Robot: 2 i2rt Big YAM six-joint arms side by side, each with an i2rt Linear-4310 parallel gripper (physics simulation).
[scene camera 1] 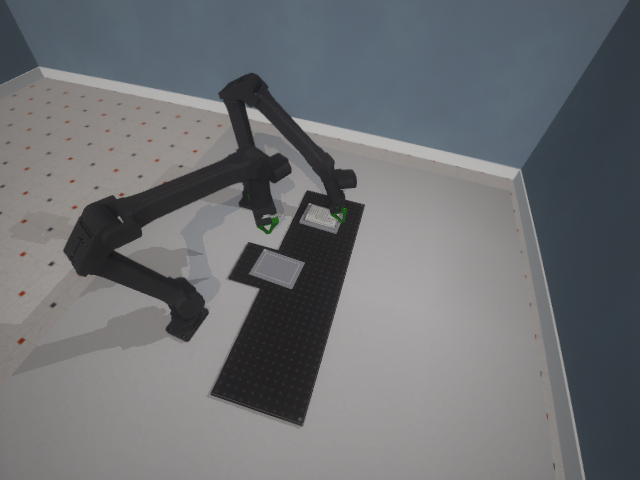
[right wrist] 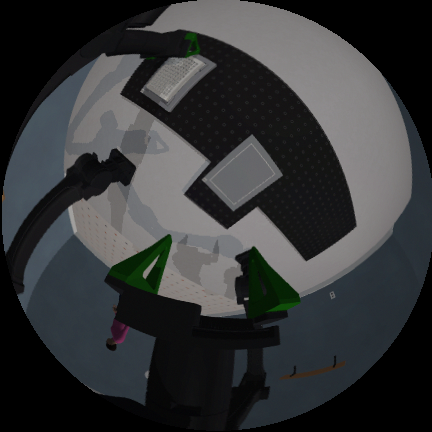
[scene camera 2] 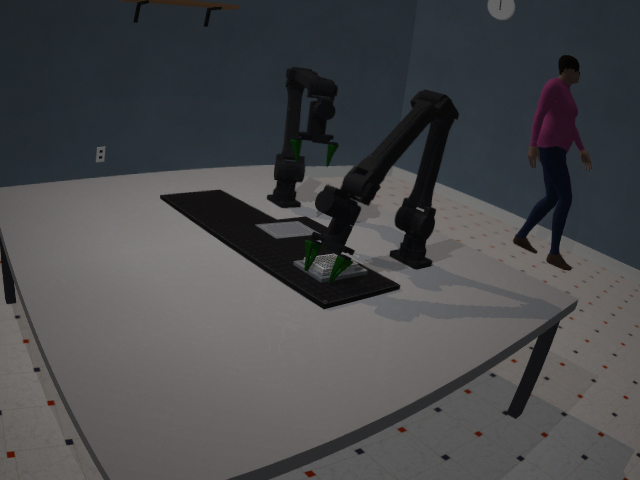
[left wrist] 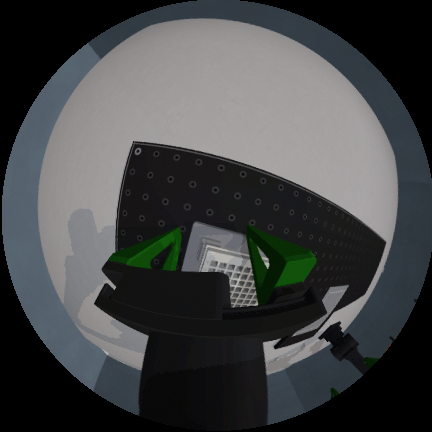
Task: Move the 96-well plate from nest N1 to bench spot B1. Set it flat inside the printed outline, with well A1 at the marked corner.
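Where they show: left gripper, fingertip midpoint: [scene camera 1: 342,216] [right wrist: 185,50] [scene camera 2: 317,276] [left wrist: 212,230]; right gripper, fingertip midpoint: [scene camera 1: 265,222] [right wrist: 210,244] [scene camera 2: 312,164]; left arm's base at its link origin: [right wrist: 121,166] [scene camera 2: 410,260]; right arm's base at its link origin: [scene camera 1: 188,321] [scene camera 2: 283,202] [left wrist: 329,329].
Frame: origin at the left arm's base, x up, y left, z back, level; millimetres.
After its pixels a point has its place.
The white 96-well plate [scene camera 1: 317,214] @[x 35, y -14, z -303 mm] [scene camera 2: 330,263] @[x 36, y -4, z -337 mm] [left wrist: 239,281] @[x 31, y -20, z -354 mm] [right wrist: 175,79] @[x 38, y -36, z -317 mm] sits flat on the grey nest [scene camera 2: 300,264] @[x 25, y -47, z -403 mm] [left wrist: 191,260] @[x 25, y 39, z -366 mm] [right wrist: 172,107] @[x 19, y -71, z -256 mm]. My left gripper [scene camera 1: 339,219] @[x 20, y 25, z -403 mm] [scene camera 2: 318,273] @[x 20, y 25, z -403 mm] [left wrist: 212,230] @[x 20, y 25, z -403 mm] is partly open, low at the plate, its two green fingers apart; in scene camera 2 they stand near the plate's sides. Whether they touch it is unclear. The grey bench pad B1 [scene camera 1: 277,268] @[x 15, y -317, z -245 mm] [scene camera 2: 285,229] @[x 15, y -315, z -254 mm] [right wrist: 243,173] @[x 15, y -313, z -252 mm] has a thin white printed outline and nothing on it. My right gripper [scene camera 1: 267,228] @[x 229, y -300, z -200 mm] [scene camera 2: 311,162] @[x 229, y -300, z -200 mm] [right wrist: 210,244] @[x 229, y -300, z -200 mm] is wide open and empty, high above the table.
A black perforated board [scene camera 1: 294,330] @[x 13, y -524, z -387 mm] [scene camera 2: 206,207] @[x 11, y -594, z -394 mm] [left wrist: 235,180] @[x 13, y 15, z -462 mm] [right wrist: 310,200] @[x 13, y -504, z -355 mm] lies under nest and pad on the grey table [scene camera 1: 423,310] @[x 0, y -298, z -792 mm] [scene camera 2: 180,335] @[x 0, y 139, z -860 mm]. The right arm reaches over the table left of the board in scene camera 1. A person [scene camera 2: 557,118] walks beyond the table.
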